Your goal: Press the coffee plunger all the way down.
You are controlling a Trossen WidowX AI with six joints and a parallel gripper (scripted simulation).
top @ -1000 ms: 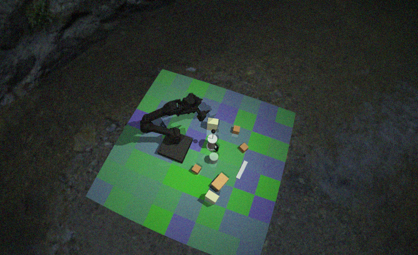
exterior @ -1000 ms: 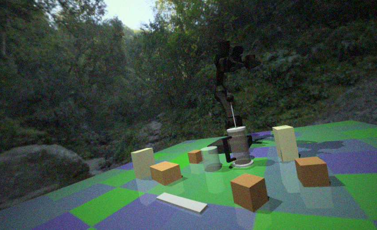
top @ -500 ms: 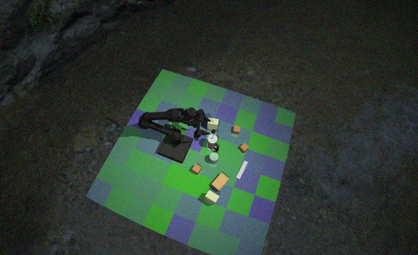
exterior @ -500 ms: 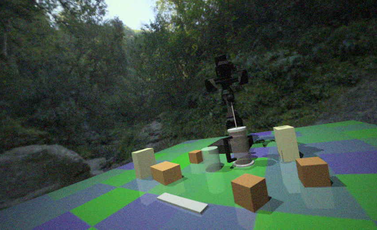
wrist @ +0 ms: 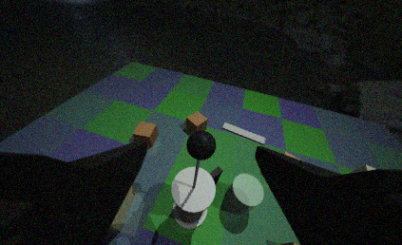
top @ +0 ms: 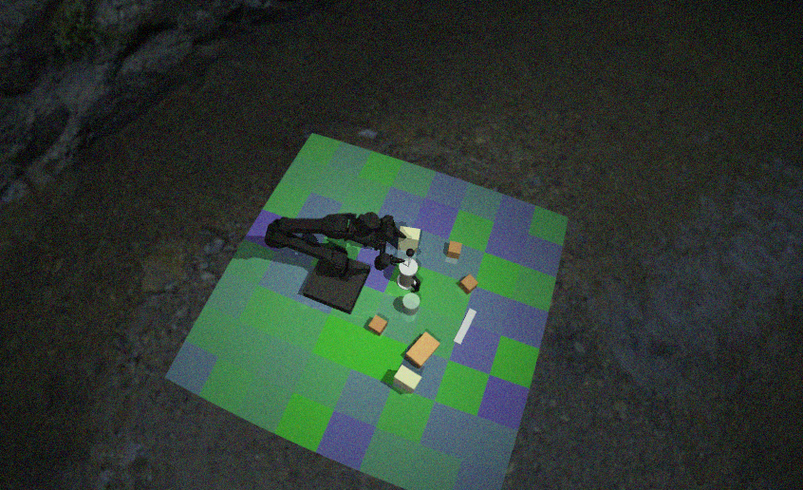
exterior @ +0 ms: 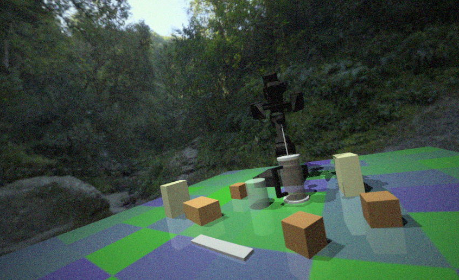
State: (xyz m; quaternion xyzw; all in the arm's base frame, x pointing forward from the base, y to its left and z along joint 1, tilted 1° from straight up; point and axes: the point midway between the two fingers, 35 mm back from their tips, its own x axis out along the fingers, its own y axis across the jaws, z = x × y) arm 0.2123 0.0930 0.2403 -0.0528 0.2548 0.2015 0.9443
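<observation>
Now: gripper tip 15 cm above the coffee press and 3 cm short of it. Also, from my gripper tip: flat white bar: 30 cm ahead, 27 cm below, 6 cm to the right.
</observation>
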